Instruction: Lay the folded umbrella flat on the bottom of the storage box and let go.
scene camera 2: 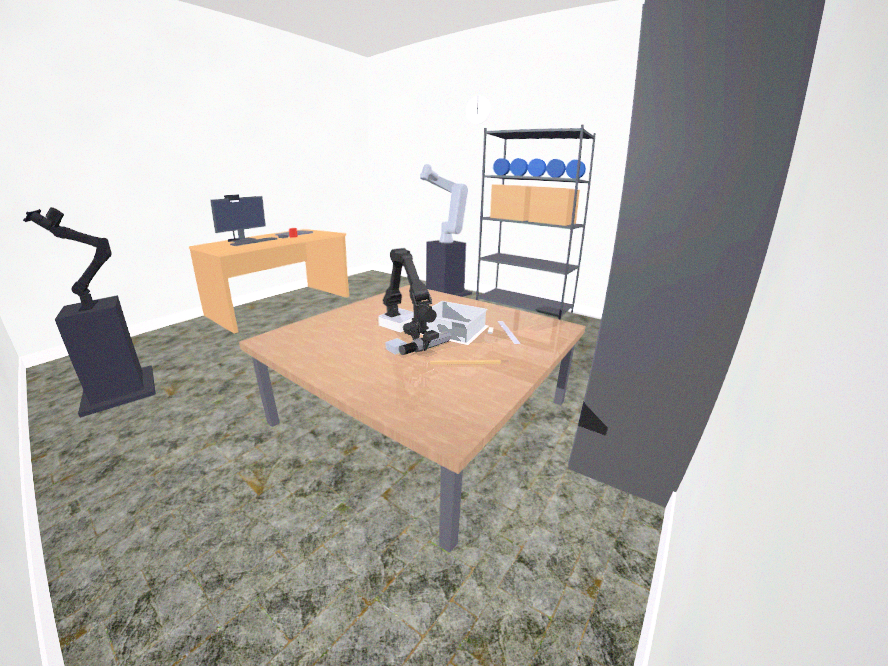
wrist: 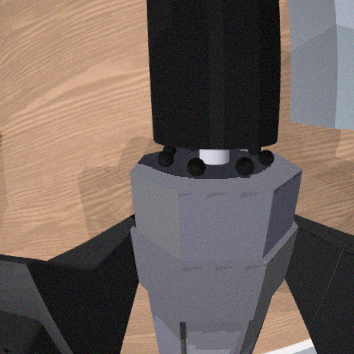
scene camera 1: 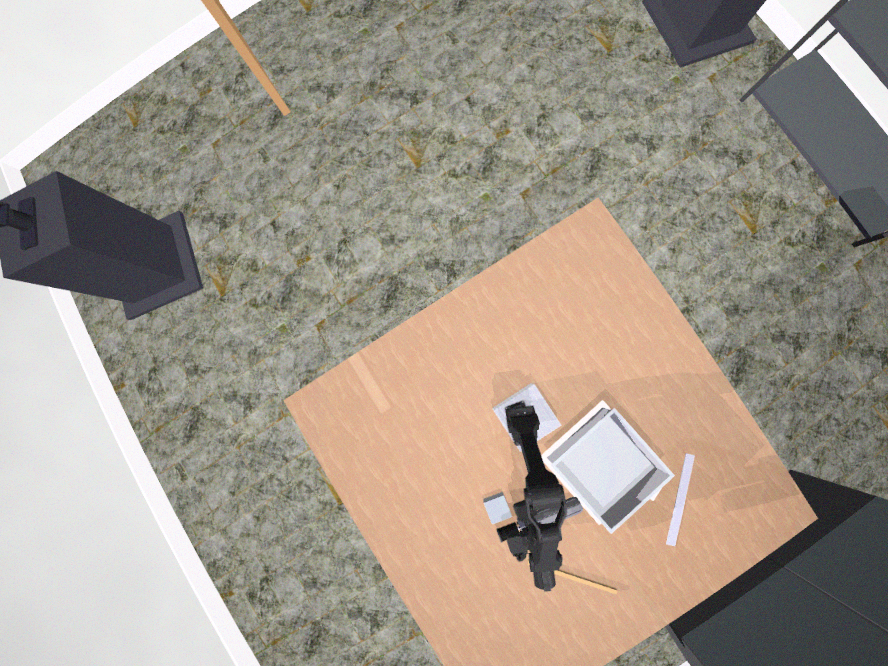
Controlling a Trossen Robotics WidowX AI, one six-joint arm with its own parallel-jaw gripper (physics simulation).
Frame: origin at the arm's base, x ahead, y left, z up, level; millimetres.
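Seen in the pictures: gripper, fingertip midpoint: (scene camera 2: pixel 420 348) (wrist: pixel 206 217) (scene camera 1: pixel 528 520); arm's base, link origin: (scene camera 2: pixel 392 314) (scene camera 1: pixel 517 413).
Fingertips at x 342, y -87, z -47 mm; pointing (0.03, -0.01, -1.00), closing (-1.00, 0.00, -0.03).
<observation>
Pixels of each thing's top centre, then the offset from my fingertips to it. Level surfaces: height alone.
- folded umbrella, top centre: (scene camera 1: pixel 541 523) (scene camera 2: pixel 426 336) 0 mm ahead, 32 mm left, 50 mm up
- storage box, top centre: (scene camera 1: pixel 613 470) (scene camera 2: pixel 453 311) 87 mm back, 288 mm left, 88 mm up
- pale blue block, top centre: (scene camera 1: pixel 497 510) (scene camera 2: pixel 396 342) 77 mm back, 80 mm right, 27 mm up
- thin yellow stick, top centre: (scene camera 1: pixel 572 577) (scene camera 2: pixel 465 361) 219 mm ahead, 65 mm left, 3 mm up
- wooden table, surface height: 9 mm down
- white strip, top centre: (scene camera 1: pixel 680 499) (scene camera 2: pixel 508 331) 120 mm ahead, 485 mm left, 7 mm down
The folded umbrella (scene camera 1: pixel 572 508) (scene camera 2: pixel 438 340) (wrist: pixel 215 295), with a grey body and a black handle, lies level beside the storage box. Its black handle fills the top middle of the wrist view. My gripper (scene camera 1: pixel 534 528) (scene camera 2: pixel 426 339) (wrist: pixel 206 217) is shut on the umbrella's grey body just below the handle, one finger against each side. Whether the umbrella touches the table is not clear. The storage box (scene camera 1: pixel 606 458) (scene camera 2: pixel 473 326) is white and open-topped, its bottom bare. The umbrella's far end points toward it.
A pale blue block (scene camera 1: pixel 496 508) (scene camera 2: pixel 393 346) (wrist: pixel 320 65) stands close beside the handle. A thin yellow stick (scene camera 1: pixel 588 581) (scene camera 2: pixel 466 362) lies on the wooden table (scene camera 1: pixel 430 430) (scene camera 2: pixel 387 394). A white strip (scene camera 1: pixel 679 499) (scene camera 2: pixel 509 332) lies beyond the box.
</observation>
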